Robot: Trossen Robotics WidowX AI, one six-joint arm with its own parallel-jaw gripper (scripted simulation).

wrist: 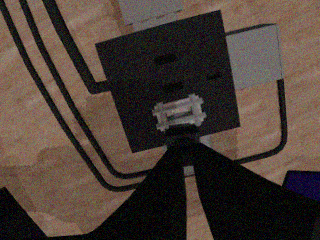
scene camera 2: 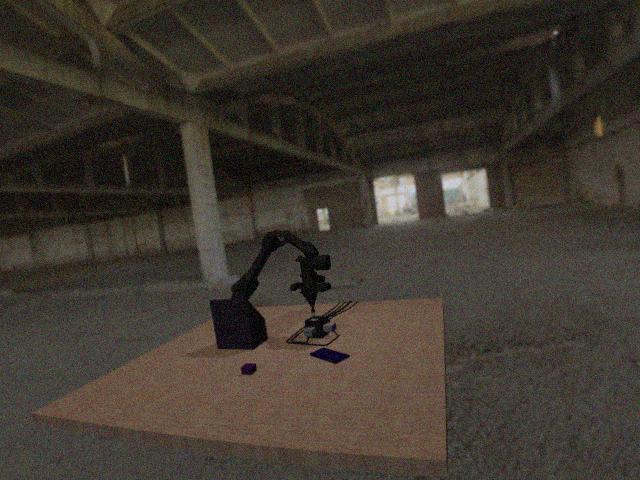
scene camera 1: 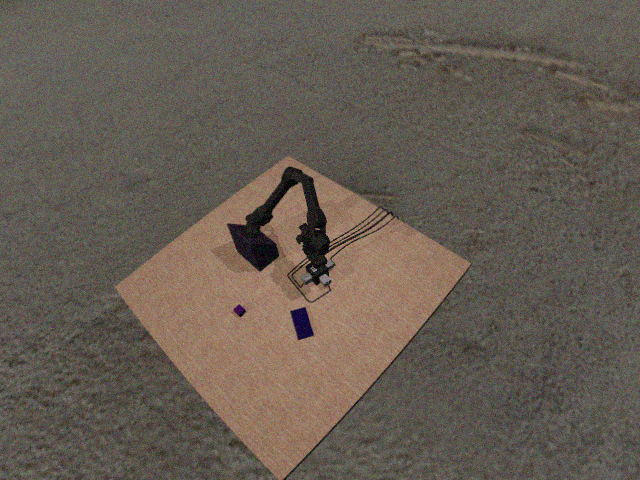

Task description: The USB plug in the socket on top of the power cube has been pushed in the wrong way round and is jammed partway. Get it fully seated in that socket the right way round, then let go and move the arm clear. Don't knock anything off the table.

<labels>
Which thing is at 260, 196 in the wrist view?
My gripper.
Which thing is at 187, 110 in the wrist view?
A USB socket.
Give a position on a dark power cube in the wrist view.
164, 63
</labels>
